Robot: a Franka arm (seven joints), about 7 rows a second.
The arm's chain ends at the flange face. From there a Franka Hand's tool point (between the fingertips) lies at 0.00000 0.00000 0.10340 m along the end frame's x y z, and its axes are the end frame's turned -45 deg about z.
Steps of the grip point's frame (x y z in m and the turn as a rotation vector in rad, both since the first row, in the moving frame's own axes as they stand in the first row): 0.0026 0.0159 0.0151 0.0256 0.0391 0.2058; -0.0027 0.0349 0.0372 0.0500 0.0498 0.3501; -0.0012 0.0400 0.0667 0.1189 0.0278 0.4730; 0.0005 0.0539 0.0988 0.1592 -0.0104 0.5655; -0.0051 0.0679 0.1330 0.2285 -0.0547 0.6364
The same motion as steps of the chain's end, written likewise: 0.0116 0.0140 0.0152 0.0457 0.0095 0.2058; 0.0215 0.0337 0.0375 0.0706 -0.0001 0.3501; 0.0313 0.0410 0.0675 0.1037 -0.0644 0.4730; 0.0472 0.0514 0.1001 0.1052 -0.1199 0.5655; 0.0597 0.0697 0.1357 0.1229 -0.2003 0.6364
